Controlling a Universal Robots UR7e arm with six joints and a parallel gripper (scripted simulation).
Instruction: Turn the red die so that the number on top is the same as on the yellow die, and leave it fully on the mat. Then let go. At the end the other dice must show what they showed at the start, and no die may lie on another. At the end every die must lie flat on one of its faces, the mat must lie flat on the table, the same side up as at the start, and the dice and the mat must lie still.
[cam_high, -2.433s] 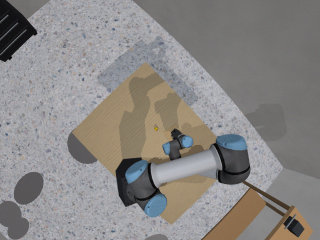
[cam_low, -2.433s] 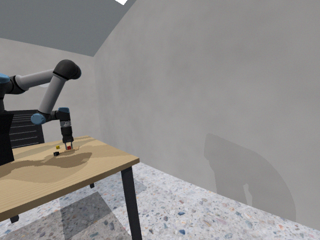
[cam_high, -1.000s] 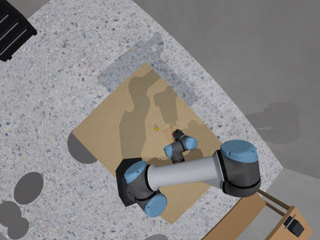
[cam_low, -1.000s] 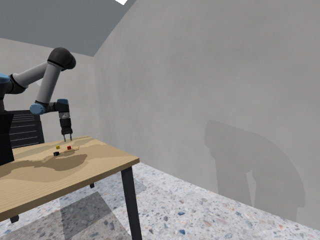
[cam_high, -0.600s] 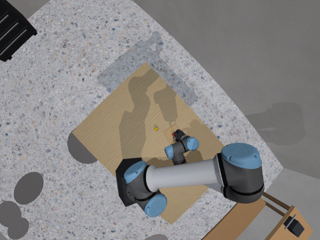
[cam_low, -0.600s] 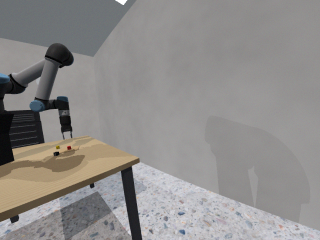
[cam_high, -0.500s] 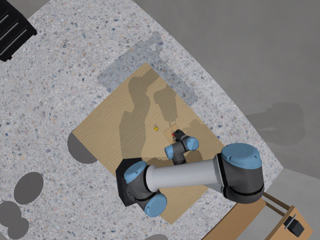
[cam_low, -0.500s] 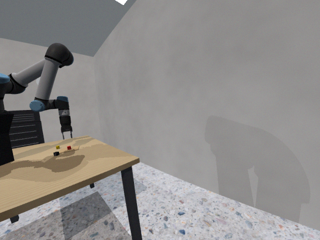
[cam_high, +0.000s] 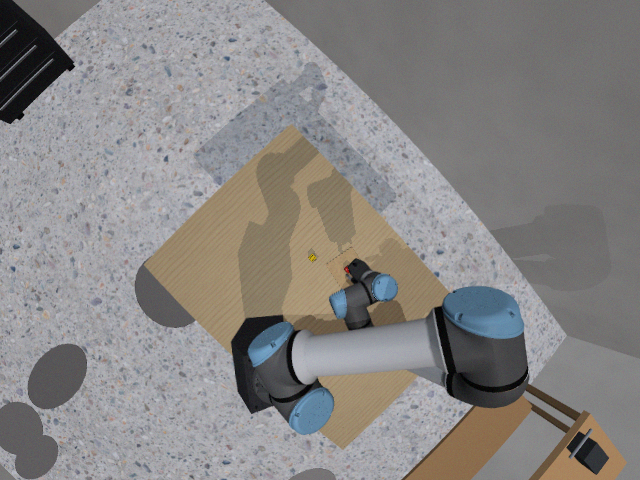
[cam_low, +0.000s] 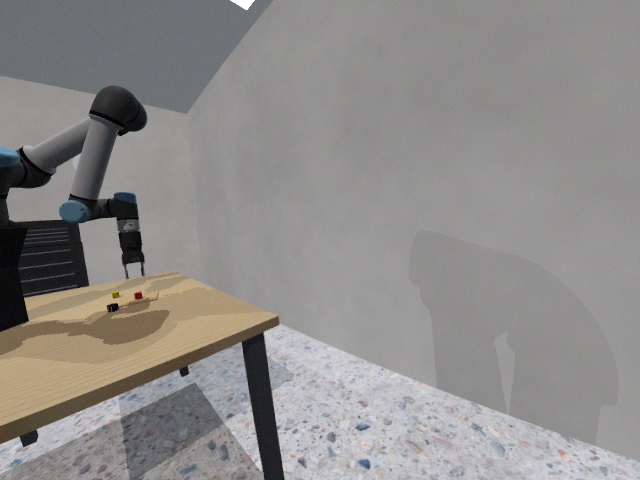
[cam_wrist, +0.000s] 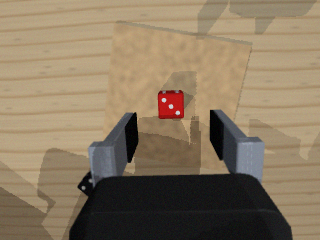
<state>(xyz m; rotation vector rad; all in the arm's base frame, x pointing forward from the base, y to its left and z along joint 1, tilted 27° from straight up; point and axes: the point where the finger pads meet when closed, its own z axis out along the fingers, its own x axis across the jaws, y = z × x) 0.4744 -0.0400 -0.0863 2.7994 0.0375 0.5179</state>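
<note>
Right now my hand is 100 mm above the red die. Round my hand: black die 100 mm below, 100 mm behind, 90 mm to the right; tan mat 110 mm below; yellow die 150 mm to the left, 100 mm below, 70 mm behind.
</note>
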